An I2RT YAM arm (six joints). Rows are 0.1 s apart.
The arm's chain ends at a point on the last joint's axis. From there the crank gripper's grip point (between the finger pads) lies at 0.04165 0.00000 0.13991 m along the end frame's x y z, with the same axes.
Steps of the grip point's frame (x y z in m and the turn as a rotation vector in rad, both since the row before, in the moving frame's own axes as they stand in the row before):
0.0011 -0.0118 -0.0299 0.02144 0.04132 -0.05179
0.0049 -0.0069 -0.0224 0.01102 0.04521 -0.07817
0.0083 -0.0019 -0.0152 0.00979 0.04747 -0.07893
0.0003 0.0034 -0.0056 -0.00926 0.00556 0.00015
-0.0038 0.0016 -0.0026 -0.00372 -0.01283 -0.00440
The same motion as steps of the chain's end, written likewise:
-0.0045 -0.0065 -0.0280 0.02144 0.04132 -0.05179
-0.0012 -0.0019 -0.0204 0.01102 0.04521 -0.07817
0.0019 0.0030 -0.0130 0.00979 0.04747 -0.07893
-0.0005 0.0021 -0.0054 -0.00926 0.00556 0.00015
-0.0020 0.0013 -0.0031 -0.00372 -0.01283 -0.00440

